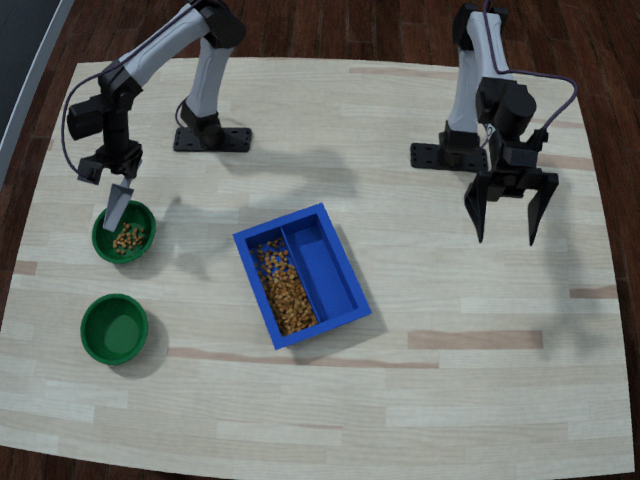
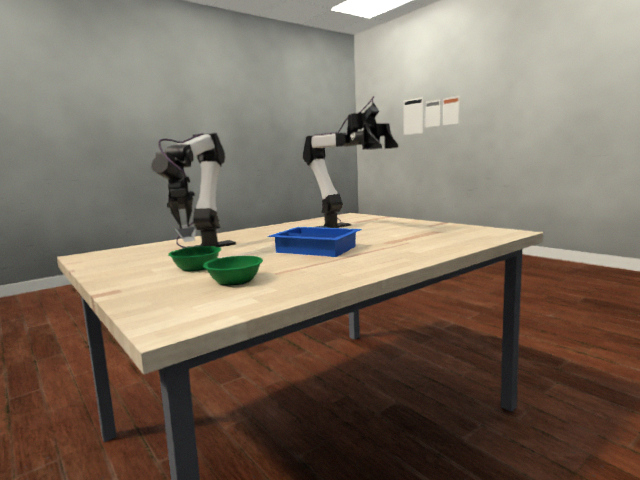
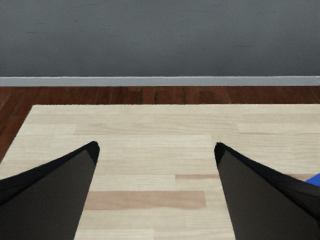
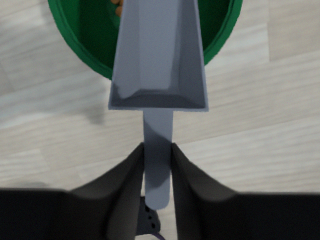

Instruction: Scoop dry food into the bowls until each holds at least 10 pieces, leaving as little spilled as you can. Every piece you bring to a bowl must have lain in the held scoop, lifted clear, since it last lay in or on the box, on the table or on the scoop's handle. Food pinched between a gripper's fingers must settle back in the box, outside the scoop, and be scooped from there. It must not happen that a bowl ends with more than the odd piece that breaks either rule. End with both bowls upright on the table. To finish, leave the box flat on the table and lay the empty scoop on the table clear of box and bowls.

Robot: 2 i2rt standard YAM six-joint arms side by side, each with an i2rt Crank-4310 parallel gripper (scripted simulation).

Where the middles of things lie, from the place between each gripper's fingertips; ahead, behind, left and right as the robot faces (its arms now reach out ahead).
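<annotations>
My right gripper (image 1: 130, 177) is 41 cm to the right of the blue box (image 1: 322, 266), 18 cm short of it and 7 cm above it. The grey scoop (image 4: 159, 68) is 4 cm ahead of my right hand, 1 cm to the right of it and 1 cm below it.
Relative to my left hand (image 1: 506, 243), the blue box is 35 cm to the right, 32 cm below and 2 cm behind; the grey scoop is 77 cm to the right, 26 cm below and 16 cm behind.
</annotations>
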